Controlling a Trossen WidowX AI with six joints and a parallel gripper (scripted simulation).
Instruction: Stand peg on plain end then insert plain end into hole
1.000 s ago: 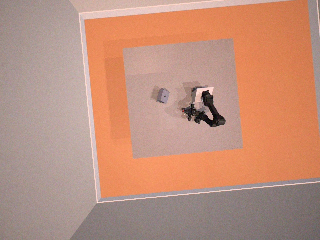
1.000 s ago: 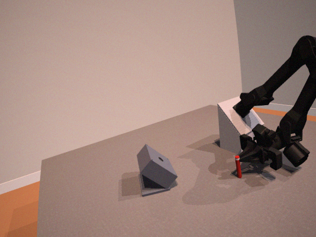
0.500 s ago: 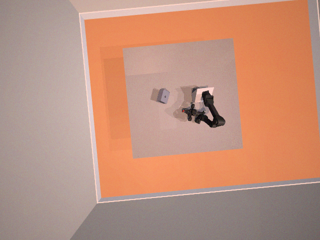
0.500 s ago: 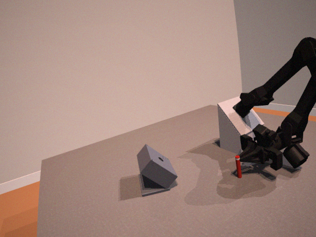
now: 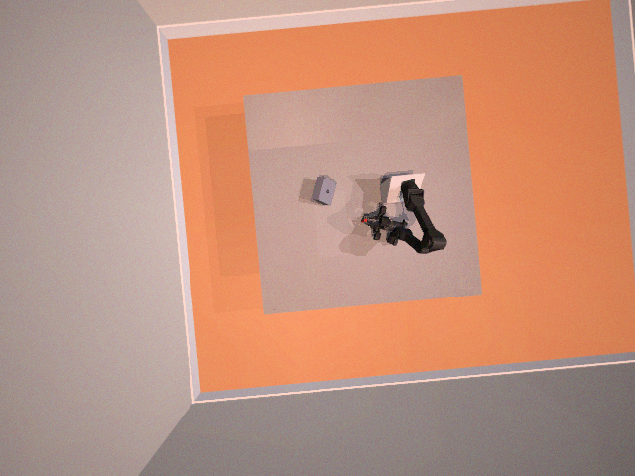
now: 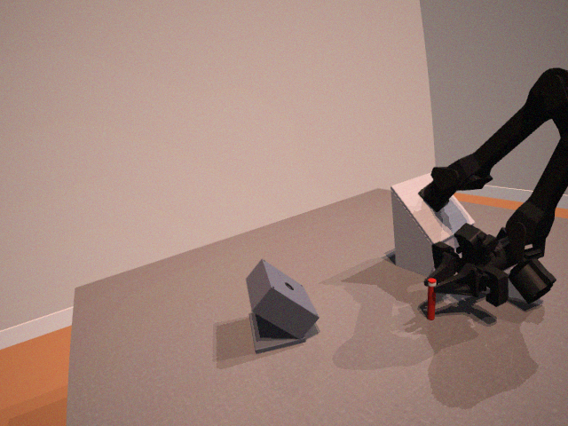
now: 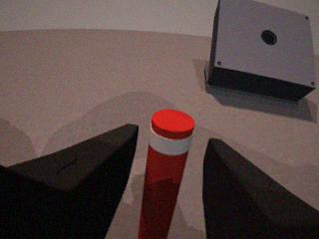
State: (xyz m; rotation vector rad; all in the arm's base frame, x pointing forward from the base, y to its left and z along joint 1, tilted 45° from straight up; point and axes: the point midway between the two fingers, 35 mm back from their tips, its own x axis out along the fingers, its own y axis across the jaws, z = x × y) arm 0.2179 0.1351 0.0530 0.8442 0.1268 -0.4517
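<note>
My gripper tip is 10 mm above the red peg. From my gripper tip the other things lie so: sloped grey panel: 210 mm to the right, 180 mm ahead; then base plate: 220 mm to the right, 200 mm ahead, 60 mm below.
</note>
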